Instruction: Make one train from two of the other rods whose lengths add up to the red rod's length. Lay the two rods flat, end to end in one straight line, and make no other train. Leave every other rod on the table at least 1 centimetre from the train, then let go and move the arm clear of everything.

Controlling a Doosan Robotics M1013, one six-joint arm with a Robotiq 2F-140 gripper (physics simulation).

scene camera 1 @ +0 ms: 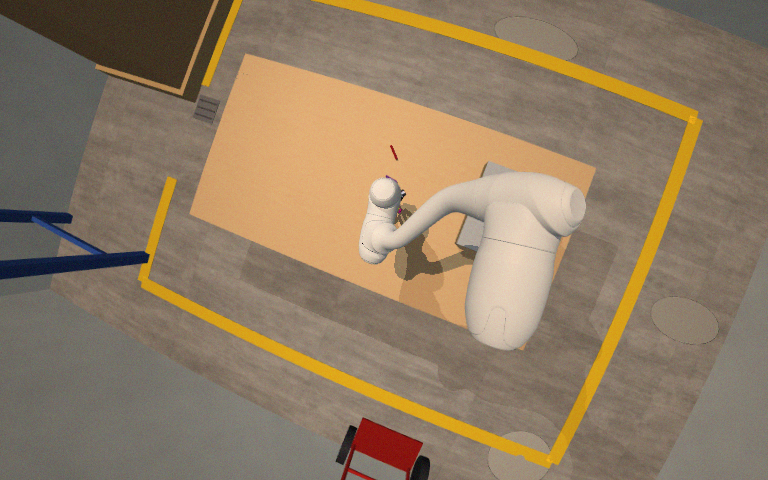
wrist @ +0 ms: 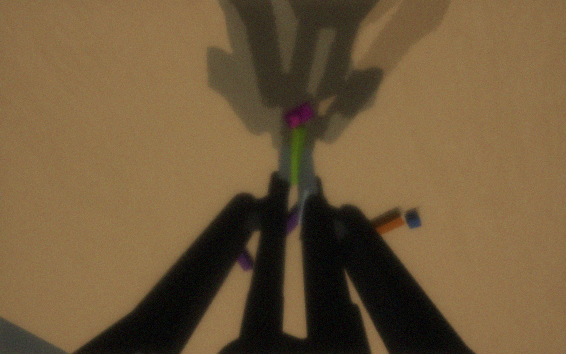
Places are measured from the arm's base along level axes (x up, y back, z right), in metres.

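Where they show: gripper, fingertip midpoint: (wrist: 294, 161).
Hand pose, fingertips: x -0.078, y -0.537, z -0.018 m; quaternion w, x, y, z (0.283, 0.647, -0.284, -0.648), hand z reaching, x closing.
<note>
After its pixels a point has its place.
My gripper (scene camera 1: 402, 194) {z -0.018, x -0.078, y -0.537 m} (wrist: 294, 161) {z -0.018, x -0.078, y -0.537 m} is shut on the lime green rod (wrist: 297, 155) {z -0.025, x -0.071, y -0.533 m}, which shows lengthwise between the finger pads; its height above the table is hard to tell. A short magenta rod (scene camera 1: 399, 211) {z -0.049, x -0.072, y -0.511 m} (wrist: 300, 115) {z -0.047, x -0.071, y -0.509 m} is just beyond the green rod's far end; whether they touch is unclear. One purple rod (wrist: 292, 220) {z 0.020, x -0.071, y -0.581 m} shows between the fingers, and another purple rod (wrist: 245, 260) {z 0.093, x -0.071, y -0.592 m} is partly hidden by the left finger. An orange rod (wrist: 390, 223) {z -0.048, x -0.071, y -0.641 m} lies right of the fingers, beside a small blue rod (wrist: 413, 218) {z -0.067, x -0.073, y -0.650 m}. The red rod (scene camera 1: 394, 152) {z 0.214, x -0.072, y -0.584 m} lies apart, above the arm's wrist in the scene view.
The tan table (scene camera 1: 305, 141) {z 0.206, x -0.081, y -1.025 m} carries the white arm (scene camera 1: 509, 271) {z -0.162, x 0.796, y -0.244 m} and its grey base plate (scene camera 1: 468, 232) {z -0.087, x 0.003, y -0.199 m}. The arm hides part of the table. A dark cabinet (scene camera 1: 141, 39) stands at upper left, a red cart (scene camera 1: 387, 438) beyond the lower table edge, and a blue frame (scene camera 1: 73, 264) at left.
</note>
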